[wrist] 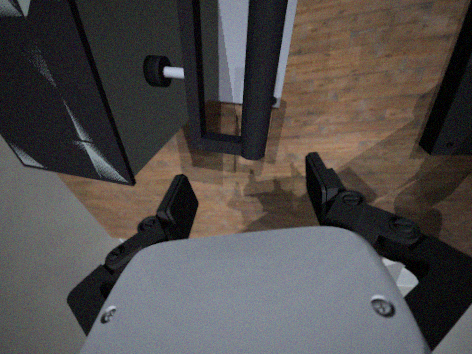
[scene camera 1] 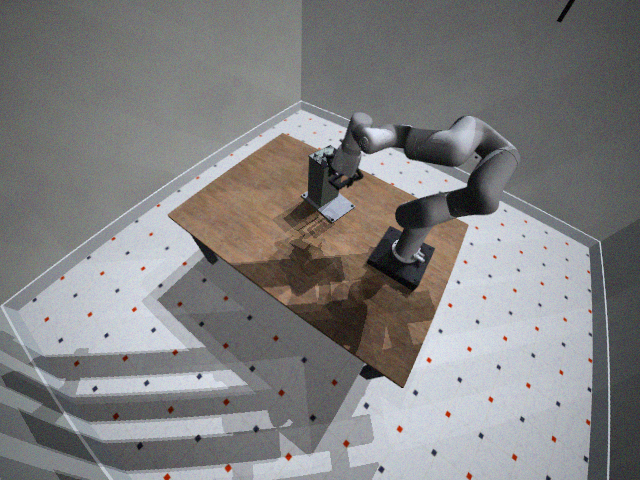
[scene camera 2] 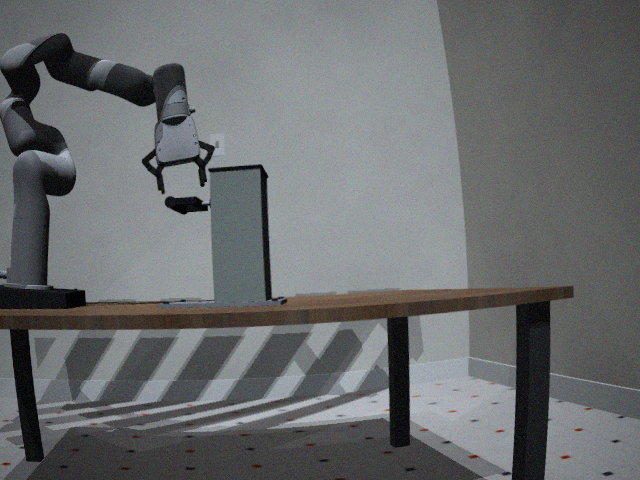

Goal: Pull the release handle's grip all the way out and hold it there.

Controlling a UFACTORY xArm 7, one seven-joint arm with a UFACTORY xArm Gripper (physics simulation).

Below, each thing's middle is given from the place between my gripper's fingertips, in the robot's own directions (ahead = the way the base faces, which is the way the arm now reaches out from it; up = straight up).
Now: the metal base plate (scene camera 2: 183, 304) 9 cm ahead of my hand, 7 cm to the right of it and 24 cm below it.
